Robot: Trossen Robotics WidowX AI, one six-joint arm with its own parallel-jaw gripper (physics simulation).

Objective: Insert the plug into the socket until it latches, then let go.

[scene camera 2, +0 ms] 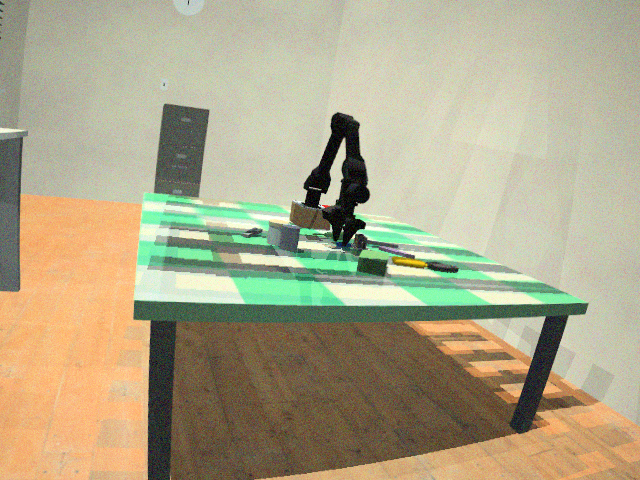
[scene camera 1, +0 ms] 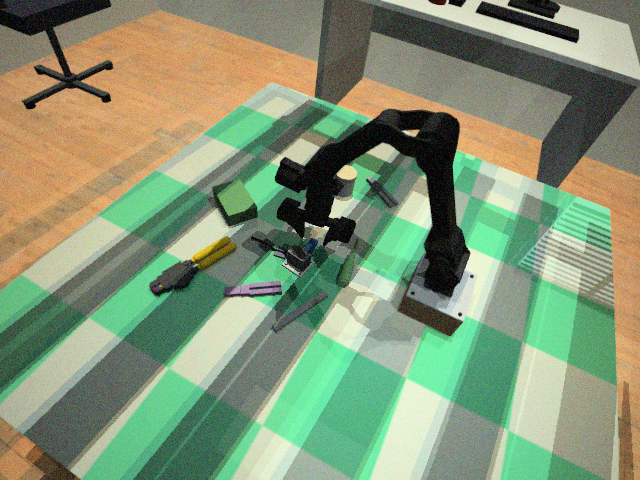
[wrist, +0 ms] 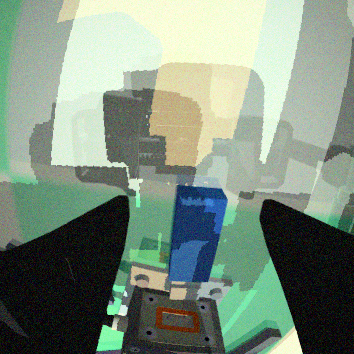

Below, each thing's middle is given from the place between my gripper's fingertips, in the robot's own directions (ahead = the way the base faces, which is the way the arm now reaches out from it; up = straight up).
Scene:
The socket (wrist: 145,312) lies 1 cm ahead of my hand, 8 cm to the left of it and 1 cm above it. Round my hand: blue plug (wrist: 199,211) 3 cm to the left; then yellow-handled pliers (scene camera 1: 179,275) 21 cm ahead, 20 cm to the left; then green block (scene camera 1: 236,204) 24 cm ahead, 1 cm to the right, 1 cm above.

